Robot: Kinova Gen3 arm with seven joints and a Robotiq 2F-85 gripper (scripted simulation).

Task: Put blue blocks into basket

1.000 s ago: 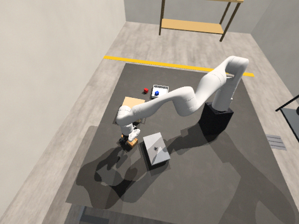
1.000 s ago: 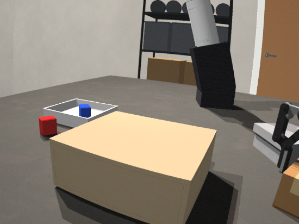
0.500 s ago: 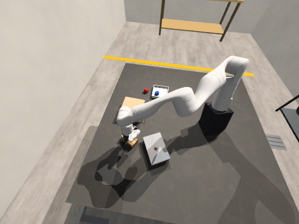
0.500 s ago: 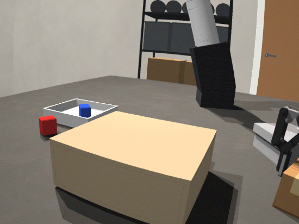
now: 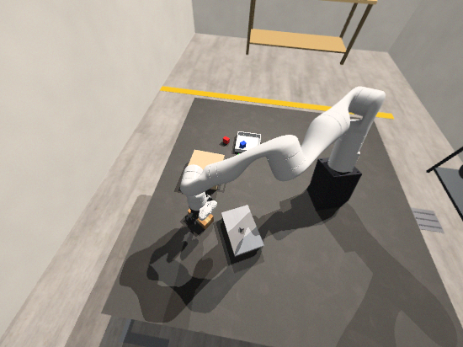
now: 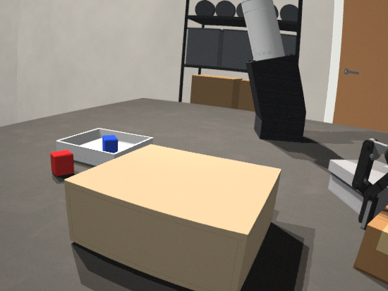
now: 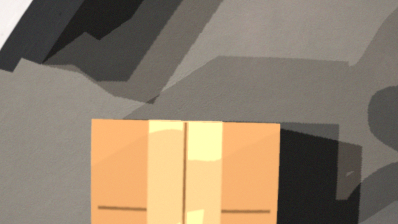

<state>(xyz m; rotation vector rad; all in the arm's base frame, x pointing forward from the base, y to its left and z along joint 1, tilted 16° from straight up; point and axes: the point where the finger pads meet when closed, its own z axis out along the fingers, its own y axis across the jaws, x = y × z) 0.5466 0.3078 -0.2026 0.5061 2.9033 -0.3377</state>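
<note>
Now: the brown box right at my hand. From my hand the other things lie so: grey metal box (20 cm behind, 1 cm below); lid (20 cm behind, 2 cm above); drawer (6 cm ahead, 24 cm to the right).
</note>
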